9 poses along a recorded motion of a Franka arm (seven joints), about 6.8 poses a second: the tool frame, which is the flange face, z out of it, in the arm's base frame.
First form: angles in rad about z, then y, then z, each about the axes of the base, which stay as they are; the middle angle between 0 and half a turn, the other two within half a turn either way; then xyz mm.
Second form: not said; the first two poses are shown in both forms.
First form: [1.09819 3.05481 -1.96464 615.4 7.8 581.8]
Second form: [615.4 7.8 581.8 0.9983 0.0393 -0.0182 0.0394]
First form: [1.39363 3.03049 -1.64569 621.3 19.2 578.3]
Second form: [621.3 19.2 578.3 0.9972 0.0510 -0.0070 0.0551]
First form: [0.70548 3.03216 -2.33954 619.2 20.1 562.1]
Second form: [619.2 20.1 562.1 0.9973 0.0482 -0.0399 0.0374]
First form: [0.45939 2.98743 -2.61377 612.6 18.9 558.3]
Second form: [612.6 18.9 558.3 0.9964 0.0341 -0.0678 0.0365]
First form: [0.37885 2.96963 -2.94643 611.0 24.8 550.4]
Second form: [611.0 24.8 550.4 0.9921 -0.0914 -0.0824 0.0243]
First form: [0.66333 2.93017 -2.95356 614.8 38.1 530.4]
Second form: [614.8 38.1 530.4 0.9665 -0.2341 -0.0961 0.0436]
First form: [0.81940 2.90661 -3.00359 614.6 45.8 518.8]
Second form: [614.6 45.8 518.8 0.9360 -0.3318 -0.1040 0.0540]
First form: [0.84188 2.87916 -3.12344 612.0 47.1 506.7]
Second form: [612.0 47.1 506.7 0.9085 -0.3969 -0.1189 0.0545]
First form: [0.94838 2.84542 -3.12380 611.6 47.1 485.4]
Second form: [611.6 47.1 485.4 0.8839 -0.4438 -0.1307 0.0685]
